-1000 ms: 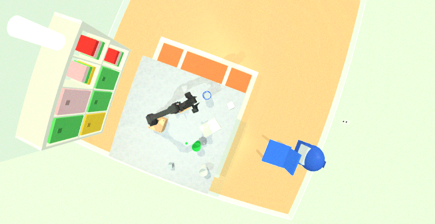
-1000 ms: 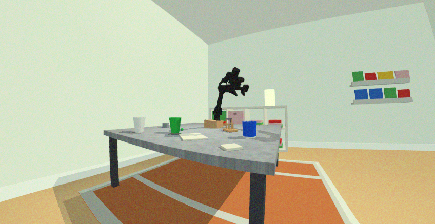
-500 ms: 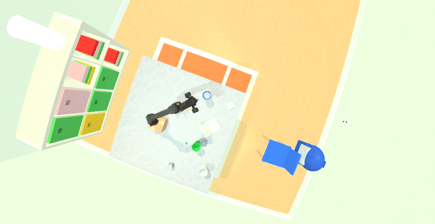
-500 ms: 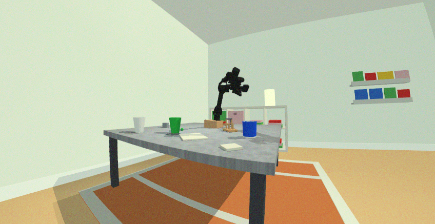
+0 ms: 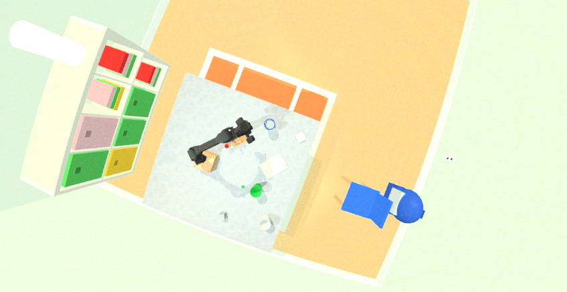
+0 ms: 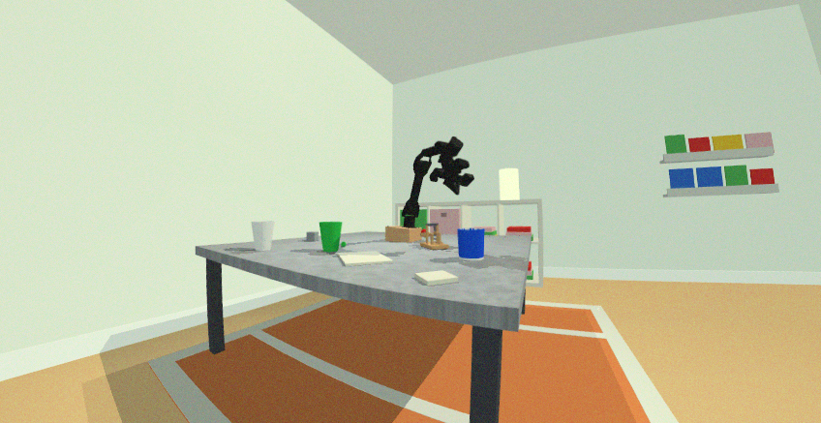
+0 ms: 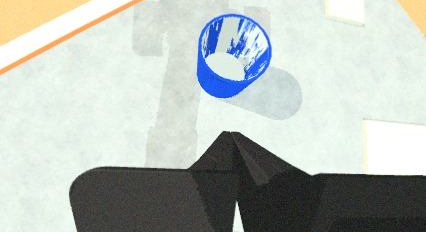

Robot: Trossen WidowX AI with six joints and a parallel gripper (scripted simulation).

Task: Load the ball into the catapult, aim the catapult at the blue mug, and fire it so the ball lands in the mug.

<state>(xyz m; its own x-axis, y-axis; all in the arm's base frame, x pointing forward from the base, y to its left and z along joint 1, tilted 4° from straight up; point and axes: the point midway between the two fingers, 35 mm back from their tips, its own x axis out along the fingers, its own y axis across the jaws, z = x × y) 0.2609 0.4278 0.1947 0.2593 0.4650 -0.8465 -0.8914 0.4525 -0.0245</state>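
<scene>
My gripper tip is 140 mm past the red ball, 260 mm to the left of it and 160 mm above it. From my gripper tip the other things lie so: wooden catapult: 120 mm behind, 200 mm to the right, 170 mm below; then blue mug: 80 mm ahead, 90 mm to the left, 200 mm below; then large white pad: 300 mm ahead, 210 mm to the right, 220 mm below.
</scene>
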